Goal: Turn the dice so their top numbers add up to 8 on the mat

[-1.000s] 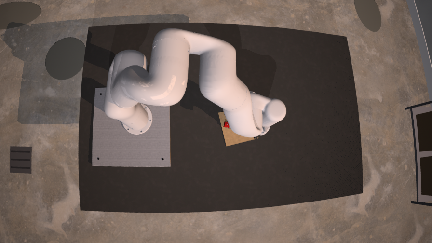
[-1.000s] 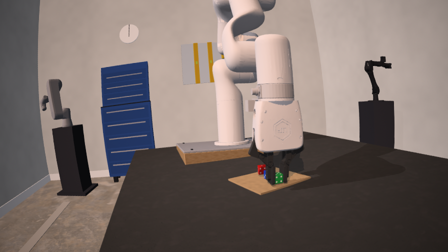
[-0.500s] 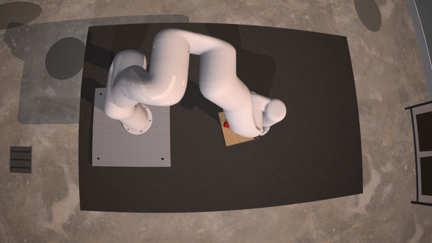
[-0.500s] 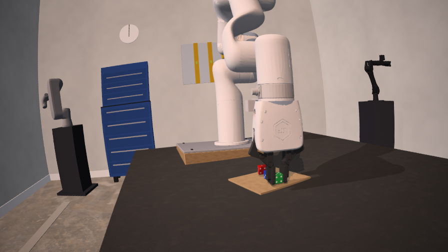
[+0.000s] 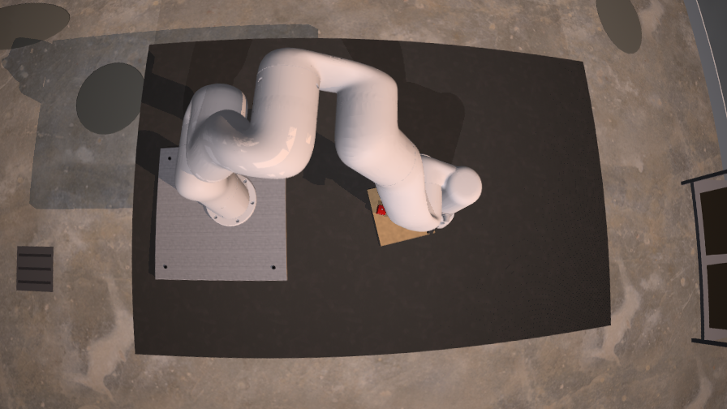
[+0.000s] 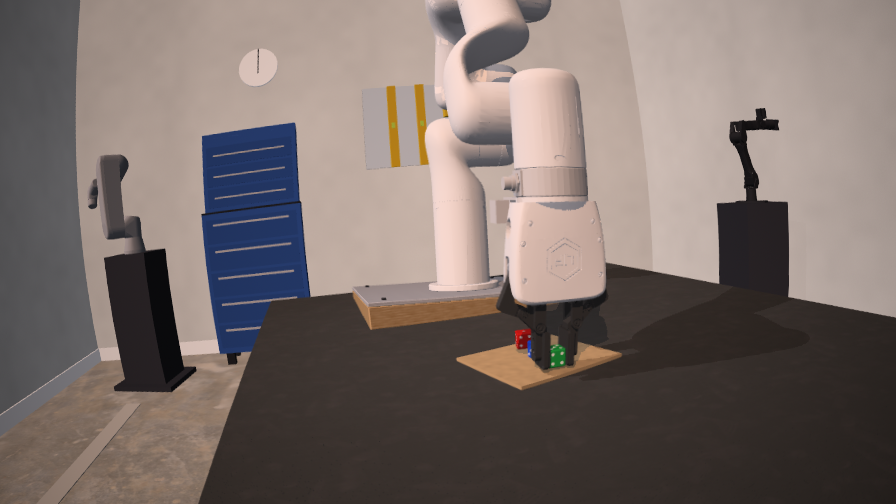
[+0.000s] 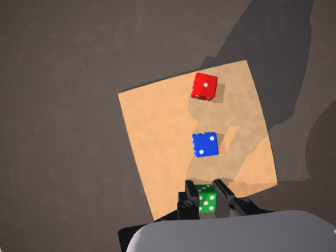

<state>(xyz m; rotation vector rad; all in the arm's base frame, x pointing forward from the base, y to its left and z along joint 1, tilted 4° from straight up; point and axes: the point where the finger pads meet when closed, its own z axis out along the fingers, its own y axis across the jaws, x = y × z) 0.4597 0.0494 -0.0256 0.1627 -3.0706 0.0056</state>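
Now: hand 10 mm above the green die. Round my hand: tan mat (50 mm behind, 10 mm to the right, 30 mm below); then red die (100 mm behind, 10 mm to the right, 20 mm below); then blue die (50 mm behind, 10 mm to the right, 20 mm below).
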